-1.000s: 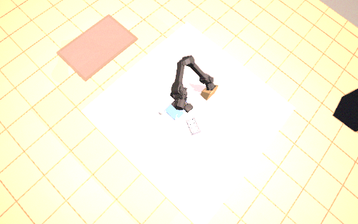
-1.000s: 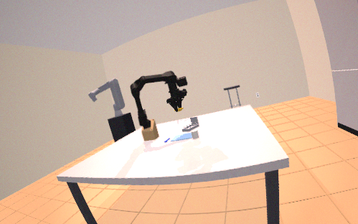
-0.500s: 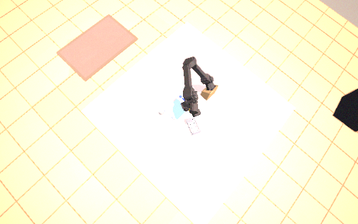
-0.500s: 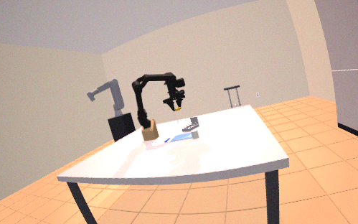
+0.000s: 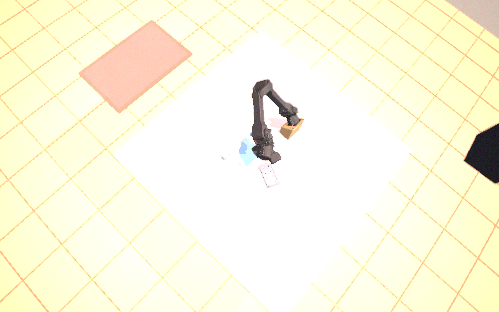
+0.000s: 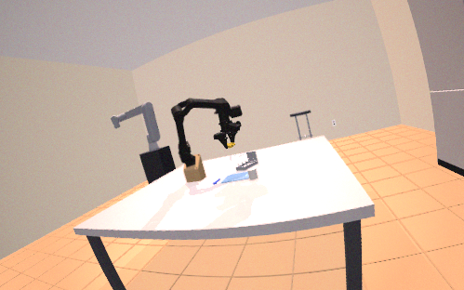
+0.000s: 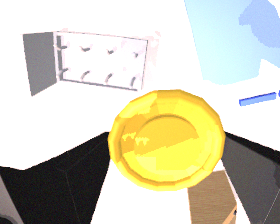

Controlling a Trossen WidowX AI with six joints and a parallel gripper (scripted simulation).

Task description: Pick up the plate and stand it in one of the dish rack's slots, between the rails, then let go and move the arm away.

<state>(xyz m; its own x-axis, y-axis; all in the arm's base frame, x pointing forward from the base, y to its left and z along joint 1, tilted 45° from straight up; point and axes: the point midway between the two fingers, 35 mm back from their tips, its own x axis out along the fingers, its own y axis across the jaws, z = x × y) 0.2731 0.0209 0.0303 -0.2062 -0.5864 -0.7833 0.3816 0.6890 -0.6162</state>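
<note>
My gripper tip is now 130 mm above the wire dish rack, 80 mm to the right of it and 50 mm short of it. From my gripper tip the other things lie so: white cup: 200 mm to the right, 130 mm below, 130 mm ahead; then yellow plate: 10 mm above; then blue spoon: 150 mm below, 140 mm to the right, 80 mm behind.
</note>
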